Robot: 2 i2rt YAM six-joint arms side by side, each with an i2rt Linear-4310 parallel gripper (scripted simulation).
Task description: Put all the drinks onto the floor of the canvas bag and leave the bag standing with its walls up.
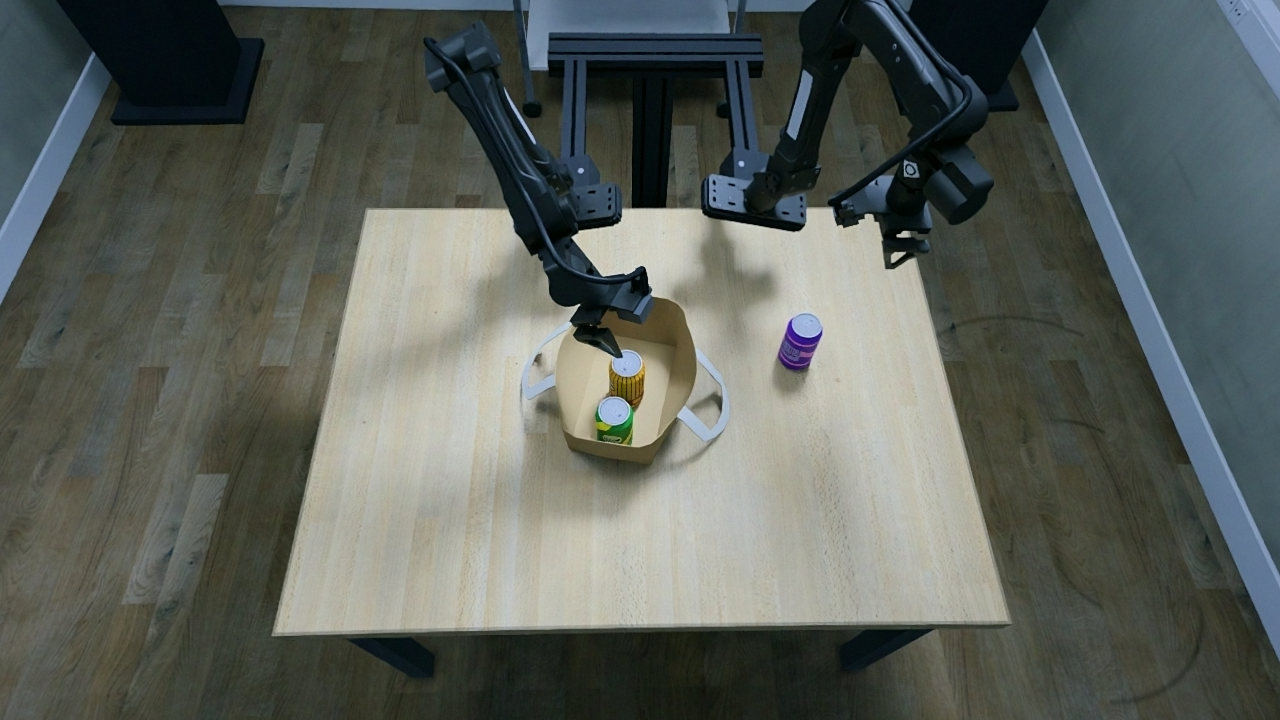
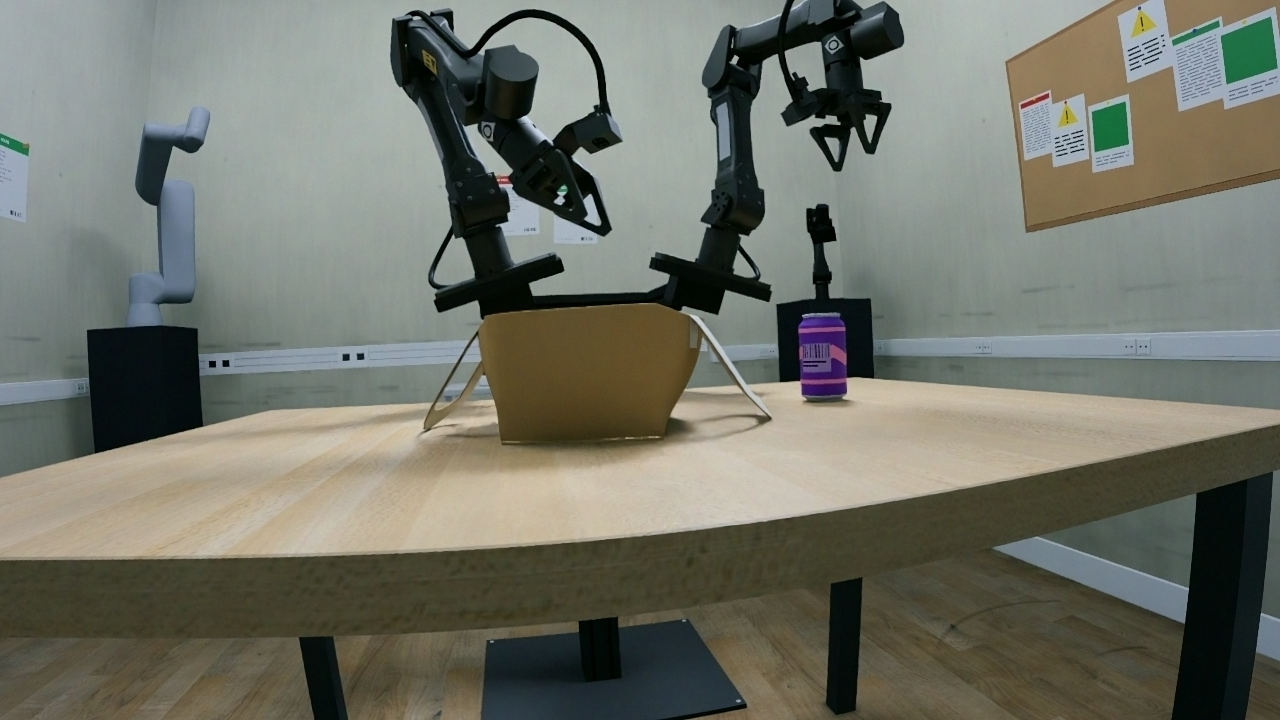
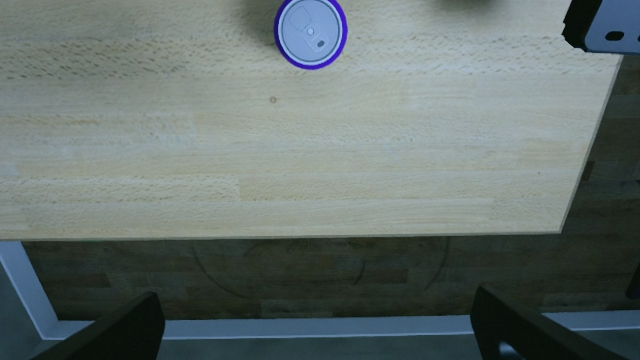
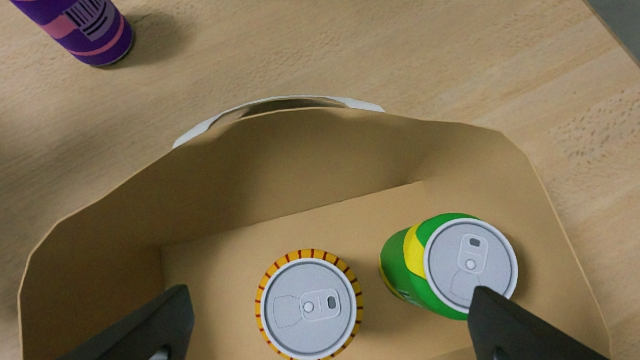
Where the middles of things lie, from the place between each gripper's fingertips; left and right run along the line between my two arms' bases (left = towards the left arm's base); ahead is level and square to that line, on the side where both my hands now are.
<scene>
The purple can [image 2: 822,342] is 34 cm to the left of my right hand [image 2: 596,226], 17 cm below it and 8 cm behind it. Round my right hand: striped can [image 1: 626,375] 17 cm below, 1 cm behind.
The purple can lies 290 mm below my left hand [image 2: 853,163] and 70 mm to the right of it. From my left hand the other things lie so: striped can 410 mm to the right, 290 mm below, 70 mm ahead.
</scene>
